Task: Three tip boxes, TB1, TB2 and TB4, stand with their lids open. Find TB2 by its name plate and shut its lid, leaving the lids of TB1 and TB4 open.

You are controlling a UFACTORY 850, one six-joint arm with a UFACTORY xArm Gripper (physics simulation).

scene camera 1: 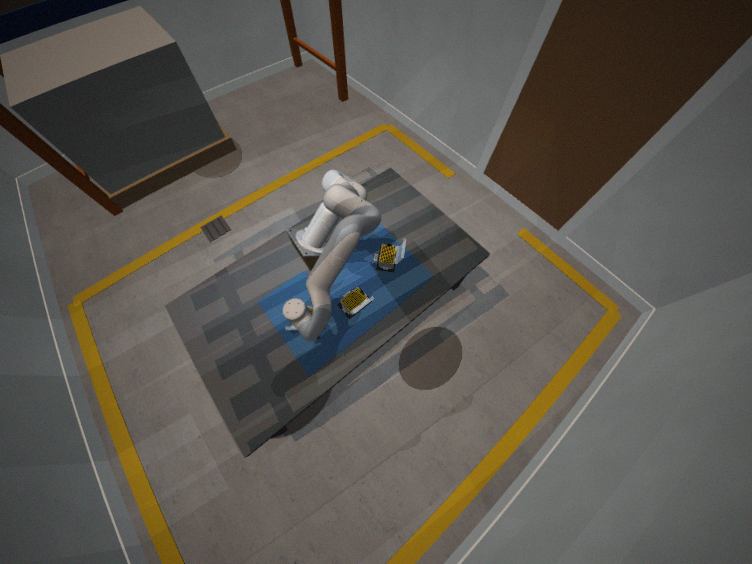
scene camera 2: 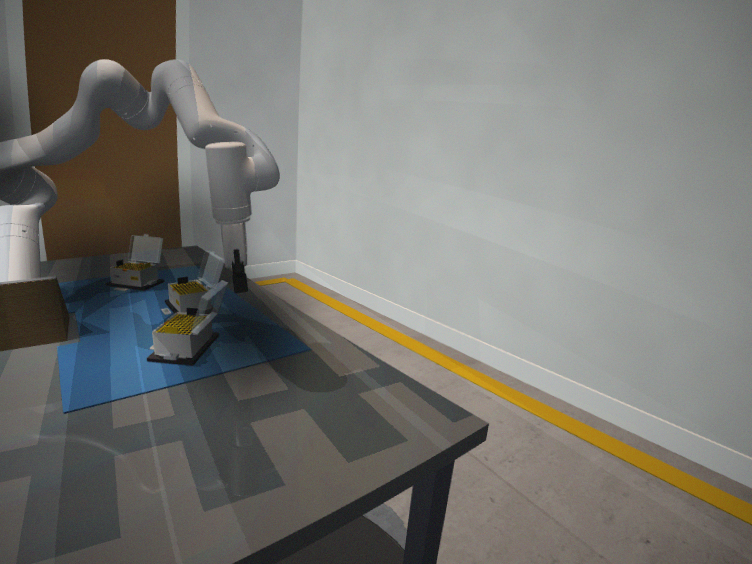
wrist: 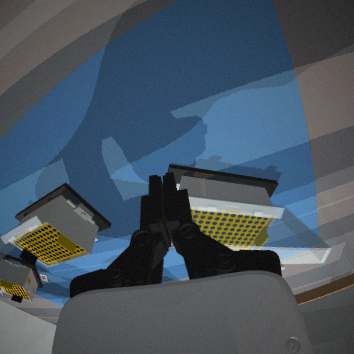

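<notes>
TB2 [scene camera 2: 181,343] [wrist: 227,191], the white box with a yellow rack nearest scene camera 2, stands with its clear lid [scene camera 2: 210,298] [wrist: 325,256] tilted open. The arm mostly hides it in scene camera 1. The middle box [scene camera 1: 354,300] [scene camera 2: 187,295] [wrist: 75,225] has its lid [scene camera 1: 365,305] [scene camera 2: 212,268] open. The far box [scene camera 1: 386,255] [scene camera 2: 133,276] [wrist: 19,276] has its lid [scene camera 1: 401,250] [scene camera 2: 146,249] upright. No name plate is legible, so which of these two is TB1 or TB4 cannot be told. My gripper [scene camera 2: 240,288] [wrist: 164,187] is shut and empty, above the table on the lid side of the boxes.
The boxes stand on a blue mat [scene camera 1: 315,364] [scene camera 2: 78,388] [wrist: 150,65] on the dark table [scene camera 1: 224,418] [scene camera 2: 340,479]. My arm [scene camera 1: 334,261] [scene camera 2: 182,103] reaches over the mat. A brown block [scene camera 2: 30,312] shows at the left in scene camera 2.
</notes>
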